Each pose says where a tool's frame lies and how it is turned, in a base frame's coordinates. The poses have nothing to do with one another.
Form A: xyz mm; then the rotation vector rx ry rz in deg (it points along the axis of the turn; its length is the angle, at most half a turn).
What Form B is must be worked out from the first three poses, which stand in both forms.
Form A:
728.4 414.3 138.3 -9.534 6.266 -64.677
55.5 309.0 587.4 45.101 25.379 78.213
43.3 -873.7 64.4 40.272 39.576 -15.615
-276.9 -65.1 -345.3 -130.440 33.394 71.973
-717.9 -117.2 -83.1 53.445 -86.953 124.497
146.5 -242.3 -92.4 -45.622 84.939 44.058
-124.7 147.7 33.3 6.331 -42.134 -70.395
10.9 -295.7 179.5 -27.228 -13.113 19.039
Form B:
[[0.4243 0.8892 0.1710 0.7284], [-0.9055 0.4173 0.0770 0.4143], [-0.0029 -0.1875 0.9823 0.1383], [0 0 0 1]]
[[0.1805 -0.6934 0.6975 0.0555], [0.9709 0.0121 -0.2393 0.3090], [0.1575 0.7204 0.6754 0.5874], [0 0 0 1]]
[[0.7475 0.4498 0.4888 0.0433], [-0.0051 0.7398 -0.6729 -0.8737], [-0.6642 0.5005 0.5553 0.0644], [0 0 0 1]]
[[0.4900 -0.5693 -0.6602 -0.2769], [-0.1365 -0.7981 0.5869 -0.0651], [-0.8610 -0.1975 -0.4688 -0.3453], [0 0 0 1]]
[[-0.7310 -0.6008 0.3235 -0.7179], [-0.0969 -0.3779 -0.9208 -0.1172], [0.6754 -0.7045 0.2180 -0.0831], [0 0 0 1]]
[[-0.0394 -0.8394 0.5420 0.1465], [-0.0404 0.5433 0.8385 -0.2423], [-0.9984 0.0112 -0.0554 -0.0924], [0 0 0 1]]
[[0.1394 0.8137 -0.5644 -0.1247], [-0.8819 0.3612 0.3030 0.1477], [0.4504 0.4555 0.7679 0.0333], [0 0 0 1]]
[[0.9212 -0.2585 -0.2908 0.0109], [0.3638 0.8372 0.4082 -0.2957], [0.1379 -0.4818 0.8653 0.1795], [0 0 0 1]]

